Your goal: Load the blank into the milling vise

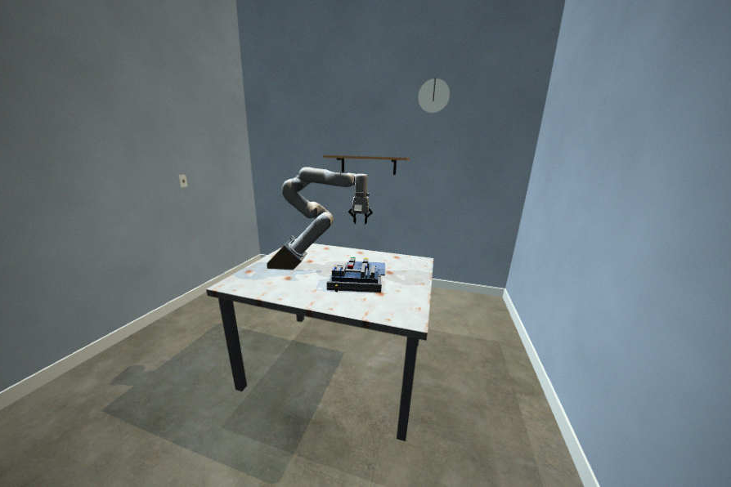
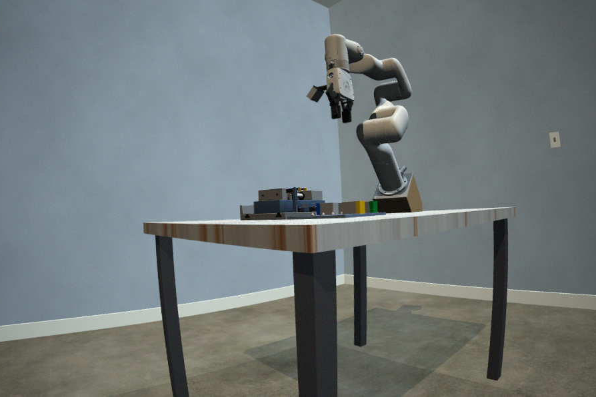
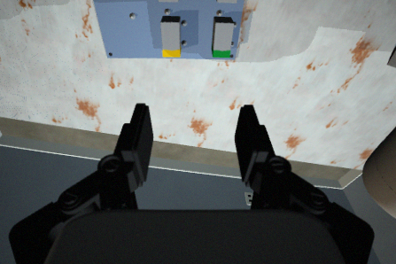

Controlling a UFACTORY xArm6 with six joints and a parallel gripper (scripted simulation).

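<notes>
The green-ended blank is 7 cm behind my hand, 2 cm to the left of it and 29 cm below it. The rest, counted from my hand: work stop rod: 14 cm ahead, 12 cm to the right, 23 cm below; blue-ended blank: 6 cm ahead, 2 cm to the right, 29 cm below; yellow-ended blank: 1 cm ahead, 6 cm to the left, 29 cm below.
</notes>
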